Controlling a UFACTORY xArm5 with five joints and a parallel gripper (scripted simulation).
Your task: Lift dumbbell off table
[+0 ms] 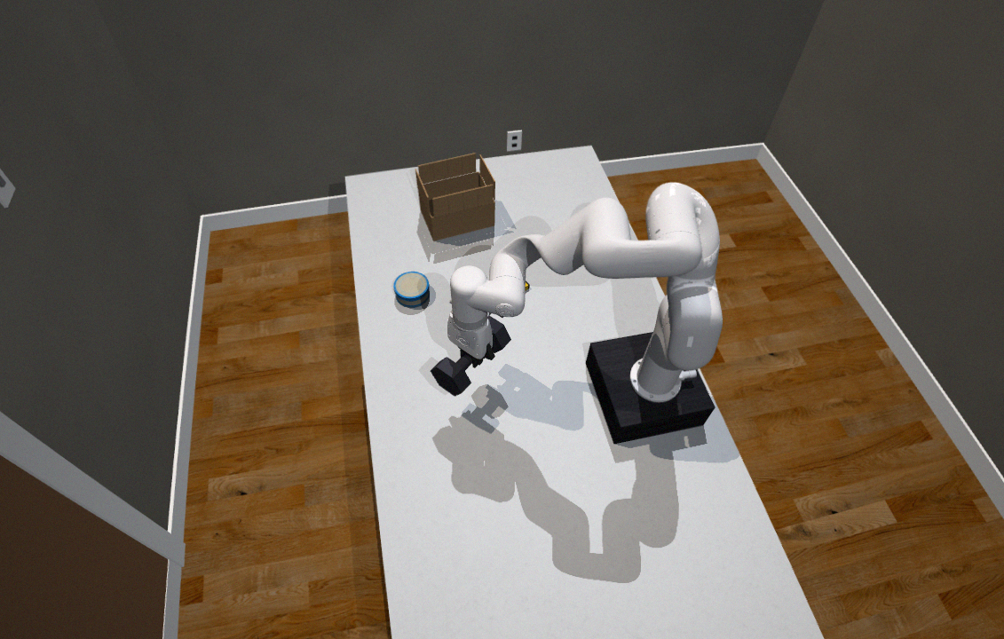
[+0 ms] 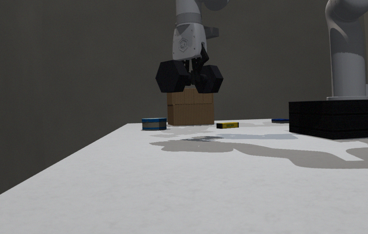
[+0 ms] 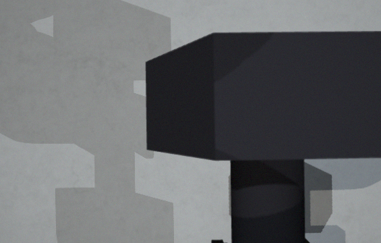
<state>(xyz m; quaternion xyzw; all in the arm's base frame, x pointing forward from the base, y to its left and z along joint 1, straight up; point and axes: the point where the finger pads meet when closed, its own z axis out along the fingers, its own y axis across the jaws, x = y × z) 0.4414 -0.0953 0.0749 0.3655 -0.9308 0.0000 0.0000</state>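
Right now my hand is right at the black dumbbell. From my hand the other things lie so: flat blue thing: 500 mm to the right, 460 mm behind, 160 mm below.
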